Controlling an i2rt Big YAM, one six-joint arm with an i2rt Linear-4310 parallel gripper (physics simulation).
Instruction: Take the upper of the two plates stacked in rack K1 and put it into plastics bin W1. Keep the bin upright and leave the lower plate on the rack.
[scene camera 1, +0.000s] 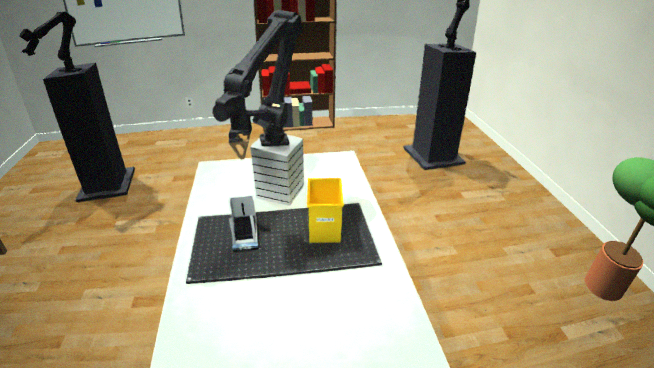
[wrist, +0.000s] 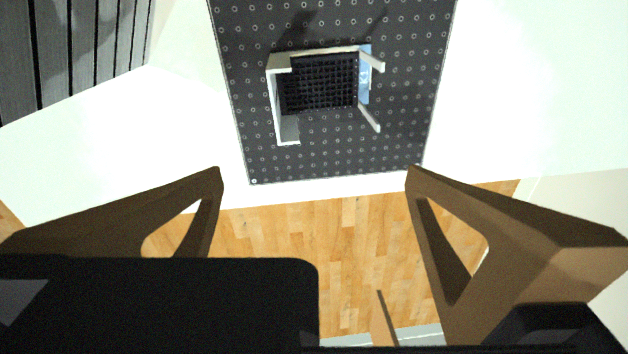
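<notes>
Rack K1 is grey with a blue label and stands upright on the left part of the perforated board. A black, gridded plate lies flat in it. The separation between upper and lower plate cannot be made out. Plastics bin W1 is yellow, upright and open at the top, to the right of the rack in the scene view. It does not show in the wrist view. My gripper is open and empty, high above and behind the rack, apart from it.
The black perforated board lies on the white table. The arm's striped pedestal stands behind the board, between rack and bin in the scene view. A bookshelf and two dark pillars stand beyond the table.
</notes>
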